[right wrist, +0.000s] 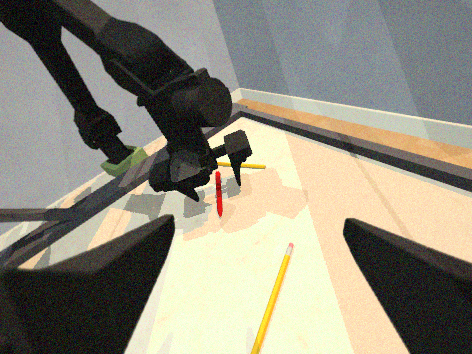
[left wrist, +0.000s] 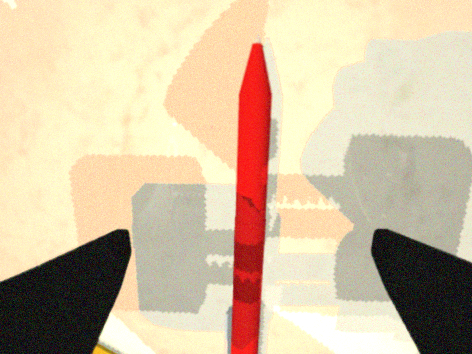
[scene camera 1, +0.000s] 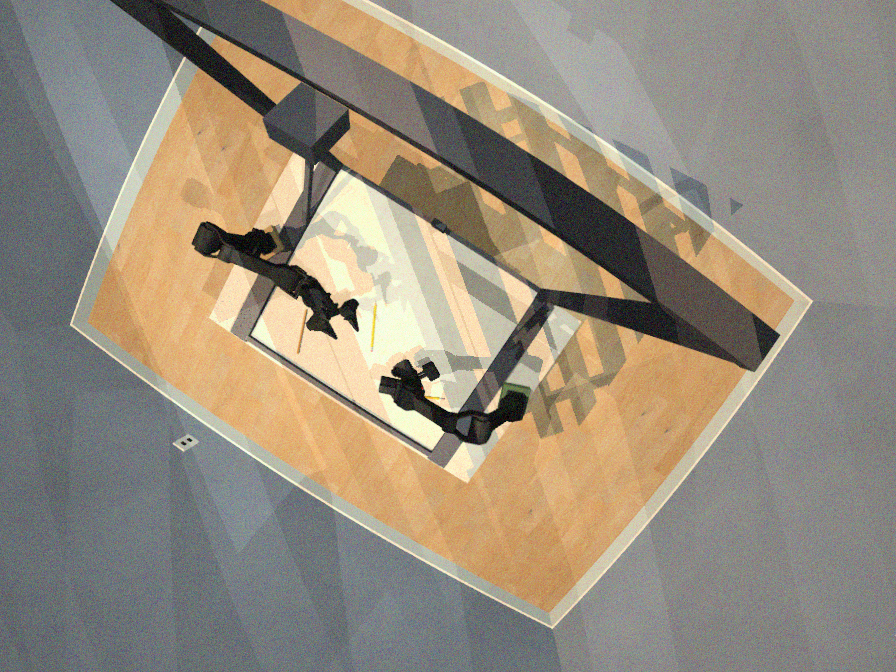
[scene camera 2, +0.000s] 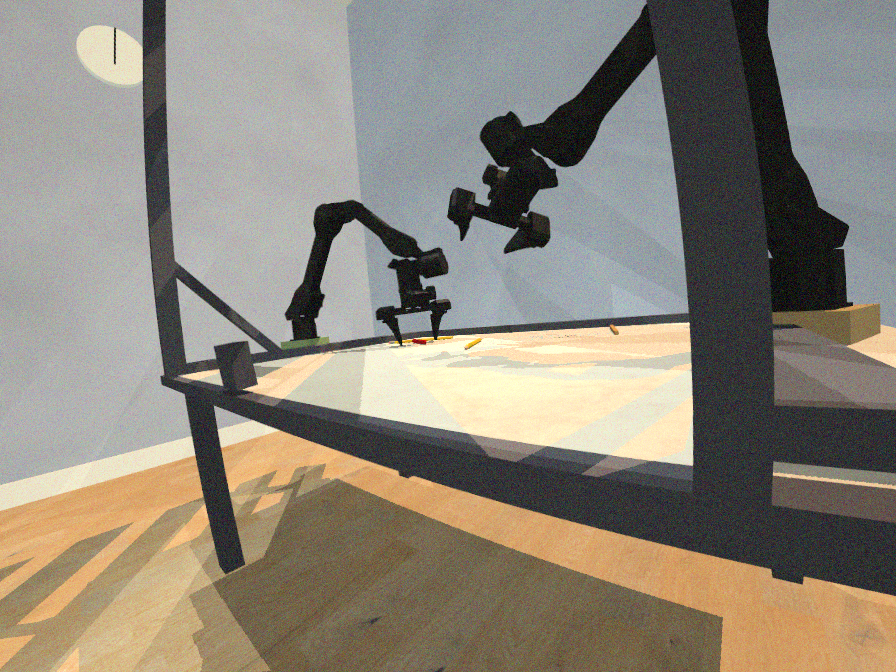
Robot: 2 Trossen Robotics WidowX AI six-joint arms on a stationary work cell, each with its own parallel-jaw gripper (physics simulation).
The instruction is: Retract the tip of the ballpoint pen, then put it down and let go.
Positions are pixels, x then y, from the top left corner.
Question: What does my right gripper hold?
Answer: Nothing.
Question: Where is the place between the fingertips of my right gripper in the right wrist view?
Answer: At 258, 224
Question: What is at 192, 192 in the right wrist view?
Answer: My left gripper.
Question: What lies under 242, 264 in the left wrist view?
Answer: A red ballpoint pen.
